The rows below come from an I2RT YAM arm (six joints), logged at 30 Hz.
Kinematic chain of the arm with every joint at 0, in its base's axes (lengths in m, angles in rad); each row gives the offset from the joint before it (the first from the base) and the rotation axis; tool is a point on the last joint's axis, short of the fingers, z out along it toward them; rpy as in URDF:
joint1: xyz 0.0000 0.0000 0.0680 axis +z
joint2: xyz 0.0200 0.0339 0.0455 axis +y
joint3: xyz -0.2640 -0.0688 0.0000 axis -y
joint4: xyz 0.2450 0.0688 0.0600 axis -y
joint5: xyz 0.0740 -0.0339 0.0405 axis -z
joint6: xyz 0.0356 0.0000 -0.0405 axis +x
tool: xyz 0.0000 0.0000 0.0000 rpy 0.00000 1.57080 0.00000
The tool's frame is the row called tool.
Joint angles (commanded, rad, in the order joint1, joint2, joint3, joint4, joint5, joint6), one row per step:
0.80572, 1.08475, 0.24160, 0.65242, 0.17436, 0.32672
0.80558, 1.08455, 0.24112, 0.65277, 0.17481, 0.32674
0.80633, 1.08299, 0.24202, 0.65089, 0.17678, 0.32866
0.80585, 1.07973, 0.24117, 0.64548, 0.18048, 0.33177
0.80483, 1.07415, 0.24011, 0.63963, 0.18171, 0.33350
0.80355, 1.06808, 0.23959, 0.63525, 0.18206, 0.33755
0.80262, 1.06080, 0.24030, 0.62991, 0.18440, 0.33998
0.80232, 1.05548, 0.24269, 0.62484, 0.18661, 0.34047
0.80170, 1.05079, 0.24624, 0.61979, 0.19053, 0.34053
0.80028, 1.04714, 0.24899, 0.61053, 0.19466, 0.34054
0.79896, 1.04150, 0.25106, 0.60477, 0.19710, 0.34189
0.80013, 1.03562, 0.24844, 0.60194, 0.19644, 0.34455
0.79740, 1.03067, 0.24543, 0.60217, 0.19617, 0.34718
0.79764, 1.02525, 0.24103, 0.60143, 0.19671, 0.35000
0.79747, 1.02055, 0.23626, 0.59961, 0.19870, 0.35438
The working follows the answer.
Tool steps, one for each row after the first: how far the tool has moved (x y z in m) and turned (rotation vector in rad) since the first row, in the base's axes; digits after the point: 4 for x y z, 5 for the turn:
0.0000, -0.0001, -0.0001, 0.00001, -0.00010, -0.00059
-0.0001, 0.0000, 0.0003, 0.00170, 0.00034, -0.00213
-0.0003, -0.0006, 0.0001, 0.00152, 0.00369, -0.00683
-0.0006, -0.0012, 0.0002, 0.00178, 0.00543, -0.00938
-0.0008, -0.0019, 0.0007, 0.00581, 0.00689, -0.01176
-0.0010, -0.0025, 0.0017, 0.00937, 0.00612, -0.01543
-0.0010, -0.0026, 0.0030, 0.01140, 0.00427, -0.01798
-0.0007, -0.0028, 0.0045, 0.01327, 0.00155, -0.02244
-0.0004, -0.0031, 0.0050, 0.01068, 0.00293, -0.02793
-0.0004, -0.0036, 0.0062, 0.01287, 0.00201, -0.03189
-0.0012, -0.0040, 0.0061, 0.01541, 0.00332, -0.03056
-0.0014, -0.0050, 0.0061, 0.01914, 0.00334, -0.03349
-0.0021, -0.0058, 0.0056, 0.02154, 0.00466, -0.03429
-0.0029, -0.0066, 0.0048, 0.02345, 0.00815, -0.03723

Tool pose at each row, in the base's axes (x y z in m, rotation vector in rad; rounded; the steps above come from the unrounded poses):
0.1509, 0.1483, 0.1832, -0.30126, 1.78186, 0.66514
0.1509, 0.1482, 0.1831, -0.30075, 1.78179, 0.66470
0.1509, 0.1483, 0.1835, -0.29808, 1.78163, 0.66519
0.1507, 0.1477, 0.1833, -0.29297, 1.78509, 0.66256
0.1504, 0.1470, 0.1834, -0.28997, 1.78675, 0.66141
0.1501, 0.1464, 0.1839, -0.28465, 1.78671, 0.66362
0.1500, 0.1458, 0.1850, -0.27913, 1.78476, 0.66392
0.1500, 0.1456, 0.1862, -0.27598, 1.78232, 0.66340
0.1502, 0.1455, 0.1877, -0.27145, 1.77919, 0.66116
0.1505, 0.1452, 0.1883, -0.26782, 1.78170, 0.65535
0.1506, 0.1447, 0.1894, -0.26302, 1.78012, 0.65422
0.1498, 0.1443, 0.1893, -0.26213, 1.78034, 0.65770
0.1496, 0.1433, 0.1893, -0.25694, 1.77902, 0.65886
0.1488, 0.1425, 0.1888, -0.25420, 1.77938, 0.66072
0.1481, 0.1417, 0.1880, -0.24922, 1.78204, 0.66116

